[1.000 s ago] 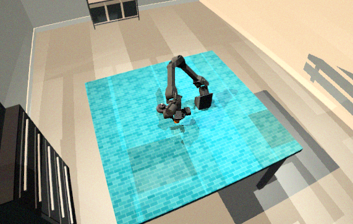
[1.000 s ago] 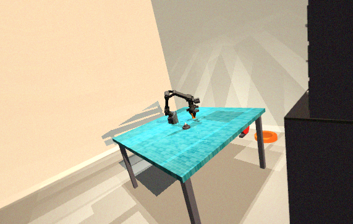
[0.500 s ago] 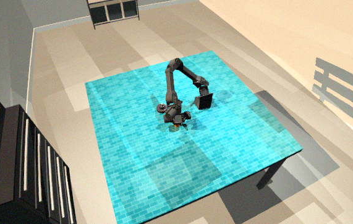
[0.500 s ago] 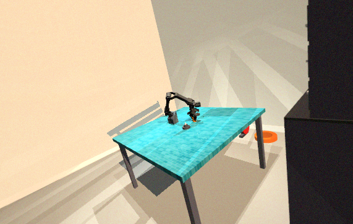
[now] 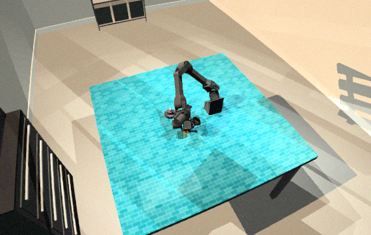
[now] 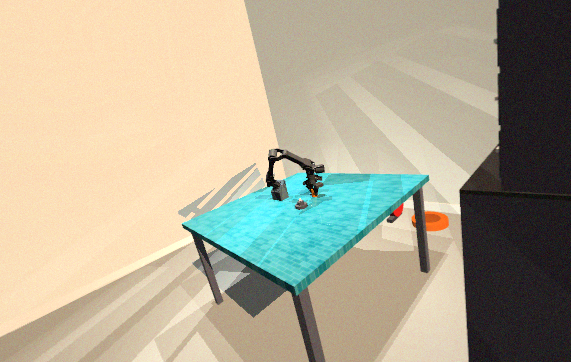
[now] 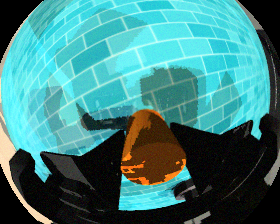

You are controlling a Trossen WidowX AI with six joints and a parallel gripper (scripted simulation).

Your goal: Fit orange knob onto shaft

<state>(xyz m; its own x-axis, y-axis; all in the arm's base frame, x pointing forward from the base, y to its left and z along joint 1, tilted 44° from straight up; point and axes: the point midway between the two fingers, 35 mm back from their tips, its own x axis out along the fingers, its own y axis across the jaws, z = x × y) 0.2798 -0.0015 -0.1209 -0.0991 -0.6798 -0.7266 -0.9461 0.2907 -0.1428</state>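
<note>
Right now my gripper tip is 3 cm below the orange knob. The rest, counted from my gripper tip: round pedestal 19 cm to the right, 3 cm ahead, 2 cm above.
</note>
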